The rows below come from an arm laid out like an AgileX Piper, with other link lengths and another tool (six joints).
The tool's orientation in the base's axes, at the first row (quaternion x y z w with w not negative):
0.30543, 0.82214, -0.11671, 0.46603
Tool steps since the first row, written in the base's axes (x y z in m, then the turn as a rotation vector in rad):
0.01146, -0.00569, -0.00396, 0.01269, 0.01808, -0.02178
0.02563, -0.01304, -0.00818, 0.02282, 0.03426, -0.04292
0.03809, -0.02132, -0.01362, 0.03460, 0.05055, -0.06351
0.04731, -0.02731, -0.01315, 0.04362, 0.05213, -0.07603
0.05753, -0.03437, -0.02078, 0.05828, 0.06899, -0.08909
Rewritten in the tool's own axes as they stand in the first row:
-0.00327, 0.00216, 0.01281, 0.02055, 0.01995, 0.01193
-0.00799, 0.00465, 0.02843, 0.04078, 0.03690, 0.02264
-0.01142, 0.00525, 0.04397, 0.05997, 0.05499, 0.03415
-0.01766, 0.00622, 0.05298, 0.06766, 0.06058, 0.04641
-0.01792, 0.00620, 0.06755, 0.07967, 0.08158, 0.05559

